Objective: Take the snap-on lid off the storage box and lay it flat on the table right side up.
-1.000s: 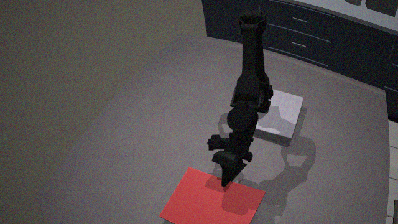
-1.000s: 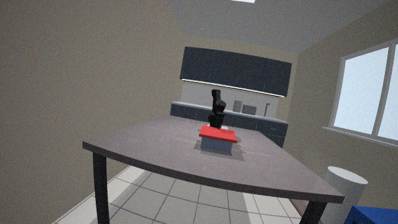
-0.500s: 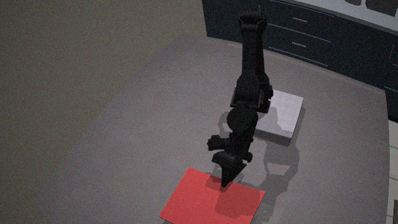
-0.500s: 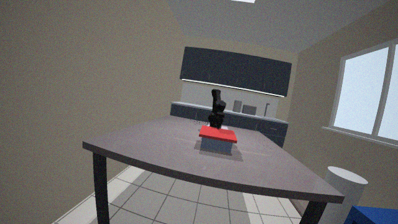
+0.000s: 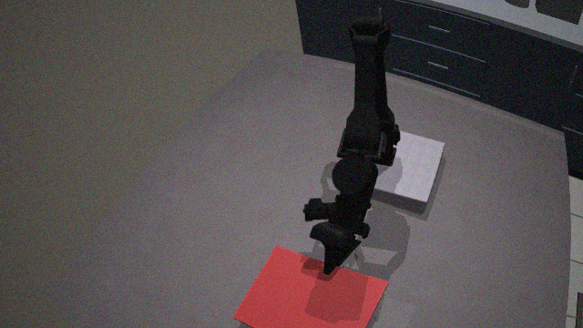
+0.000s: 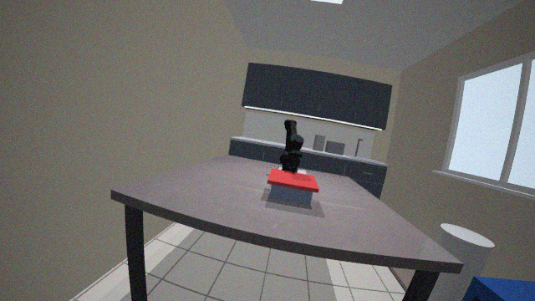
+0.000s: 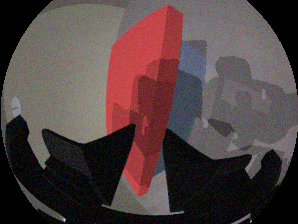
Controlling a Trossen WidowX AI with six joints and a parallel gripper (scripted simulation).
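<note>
Now: the red lid 8 cm ahead of my gripper tip and 1 cm to the right of it. Round my gripper tip: blue-grey box (7 cm ahead, 5 cm below).
</note>
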